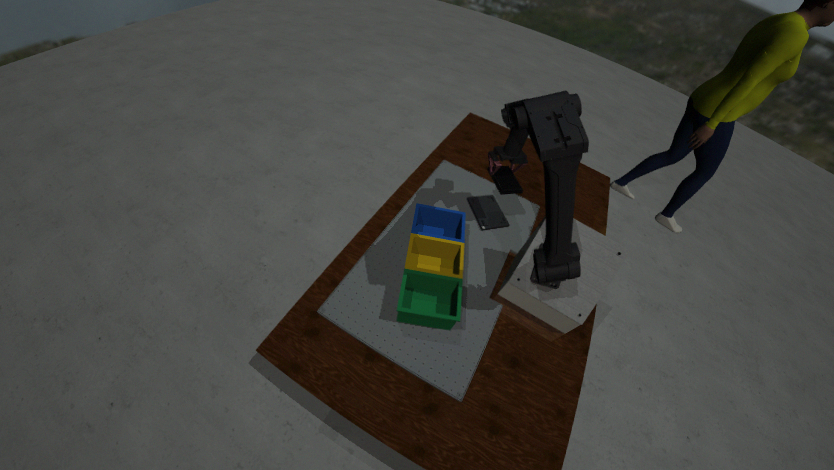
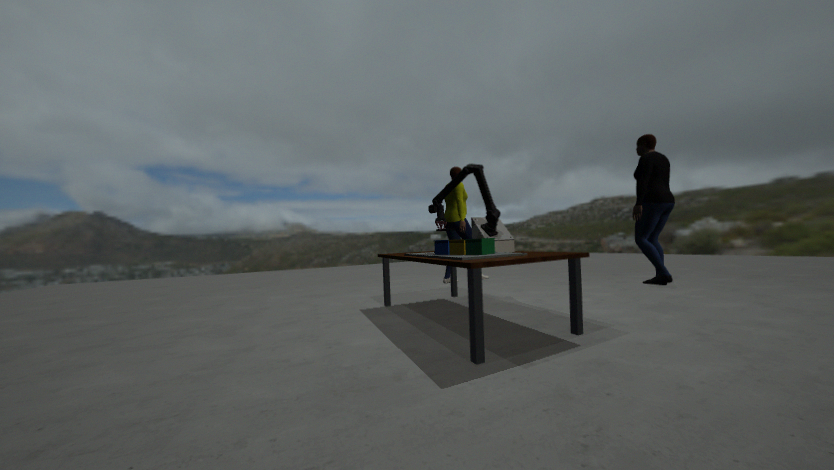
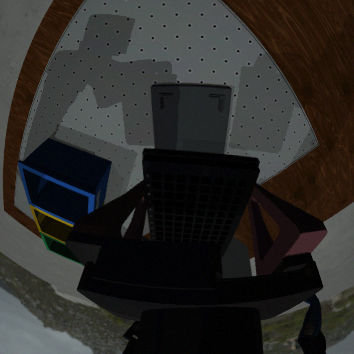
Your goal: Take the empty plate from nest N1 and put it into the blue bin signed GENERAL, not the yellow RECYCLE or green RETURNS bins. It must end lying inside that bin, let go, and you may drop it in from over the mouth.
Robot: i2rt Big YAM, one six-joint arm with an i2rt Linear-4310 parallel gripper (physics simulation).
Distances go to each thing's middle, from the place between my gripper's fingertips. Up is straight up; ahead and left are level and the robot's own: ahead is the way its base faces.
Now: the dark plate (image 3: 192, 196) 20 mm behind my hand, 30 mm to the left of it and 10 mm above it.
